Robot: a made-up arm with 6 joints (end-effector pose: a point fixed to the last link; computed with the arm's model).
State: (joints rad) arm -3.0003 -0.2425 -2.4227 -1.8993 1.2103 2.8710
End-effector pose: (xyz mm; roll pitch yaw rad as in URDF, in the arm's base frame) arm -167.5 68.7 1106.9 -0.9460 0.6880 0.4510
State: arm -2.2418 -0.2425 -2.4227 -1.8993 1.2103 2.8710
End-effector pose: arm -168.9 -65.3 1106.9 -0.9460 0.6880 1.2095
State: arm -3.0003 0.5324 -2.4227 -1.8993 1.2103 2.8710
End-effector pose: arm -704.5 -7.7 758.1 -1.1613 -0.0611 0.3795
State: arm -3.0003 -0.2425 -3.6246 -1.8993 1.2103 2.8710
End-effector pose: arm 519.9 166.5 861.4 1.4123 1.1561 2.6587
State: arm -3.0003 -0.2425 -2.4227 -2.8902 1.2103 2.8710
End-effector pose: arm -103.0 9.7 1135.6 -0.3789 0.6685 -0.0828
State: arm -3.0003 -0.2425 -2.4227 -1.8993 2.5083 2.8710
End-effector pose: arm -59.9 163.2 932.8 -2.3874 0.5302 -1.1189
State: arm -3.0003 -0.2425 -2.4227 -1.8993 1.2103 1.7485
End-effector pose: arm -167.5 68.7 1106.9 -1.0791 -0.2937 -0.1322
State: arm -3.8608 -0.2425 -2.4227 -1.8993 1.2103 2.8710
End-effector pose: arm -57.1 171.8 1106.9 -0.9460 0.6880 -0.4095
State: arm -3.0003 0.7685 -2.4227 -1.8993 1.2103 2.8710
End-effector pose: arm -798.8 -21.1 581.1 -1.2189 -0.2904 0.3896
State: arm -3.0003 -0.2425 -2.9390 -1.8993 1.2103 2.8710
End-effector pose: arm 161.7 115.5 1107.9 -0.5628 1.1566 0.7663
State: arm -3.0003 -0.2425 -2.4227 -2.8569 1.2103 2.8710
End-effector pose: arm -104.2 12.6 1135.2 -0.3979 0.6652 -0.0649
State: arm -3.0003 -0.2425 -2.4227 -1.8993 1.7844 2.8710
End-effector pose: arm -121.4 143.2 1048.0 -1.6372 0.8497 -0.2960
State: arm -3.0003 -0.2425 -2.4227 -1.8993 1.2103 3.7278
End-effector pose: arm -167.5 68.7 1106.9 0.1527 1.0959 1.7637
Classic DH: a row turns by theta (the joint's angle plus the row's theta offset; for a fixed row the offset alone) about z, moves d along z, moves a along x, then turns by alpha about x. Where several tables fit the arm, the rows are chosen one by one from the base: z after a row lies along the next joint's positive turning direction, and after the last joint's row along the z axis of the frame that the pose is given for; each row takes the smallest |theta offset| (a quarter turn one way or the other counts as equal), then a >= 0, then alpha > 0; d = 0 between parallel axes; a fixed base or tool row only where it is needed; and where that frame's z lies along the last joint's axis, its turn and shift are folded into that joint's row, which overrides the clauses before.
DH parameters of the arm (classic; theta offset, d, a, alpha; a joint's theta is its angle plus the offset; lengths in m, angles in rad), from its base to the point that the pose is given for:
joint 1: 0 0.268 0 -1.5708
joint 2: -1.3851 0 0.2101 0
joint 3: 1.3851 0 0.1079 -1.5708
joint 4: 0 0.4768 0 1.5708
joint 5: 0 0 0.115 -1.5708
joint 6: 0 0.1468 0 0

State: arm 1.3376 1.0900 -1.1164 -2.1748 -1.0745 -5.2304
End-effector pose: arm -97.2 245.4 -116.2 -2.1507 -0.4674 2.2166
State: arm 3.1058 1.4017 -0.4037 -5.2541 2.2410 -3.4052
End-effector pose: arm 177.5 -166.2 -3.2 -0.7692 -0.3446 2.3461
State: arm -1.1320 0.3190 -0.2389 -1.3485 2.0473 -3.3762
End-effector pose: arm -107.4 -191.7 -63.5 0.5345 -0.9890 -0.3586
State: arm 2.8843 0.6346 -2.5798 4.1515 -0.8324 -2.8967
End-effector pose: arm -627.0 2.2 599.0 -1.7017 -0.4057 2.0480
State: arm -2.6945 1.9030 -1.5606 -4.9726 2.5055 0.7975
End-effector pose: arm -12.6 -198.6 -259.0 0.6198 0.1104 0.0777
